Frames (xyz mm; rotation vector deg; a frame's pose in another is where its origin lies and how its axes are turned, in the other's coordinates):
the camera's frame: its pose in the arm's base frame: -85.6 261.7 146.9 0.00 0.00 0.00
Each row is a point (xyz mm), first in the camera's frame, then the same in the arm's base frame.
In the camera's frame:
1: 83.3 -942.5 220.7
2: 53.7 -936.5 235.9
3: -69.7 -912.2 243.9
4: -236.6 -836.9 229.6
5: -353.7 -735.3 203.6
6: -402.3 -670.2 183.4
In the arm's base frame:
1: -2.3 -680.8 367.6
2: -31.9 -674.8 382.8
3: -155.3 -650.5 390.8
4: -322.2 -575.2 376.5
5: -439.3 -473.6 350.5
6: -487.9 -408.5 330.3

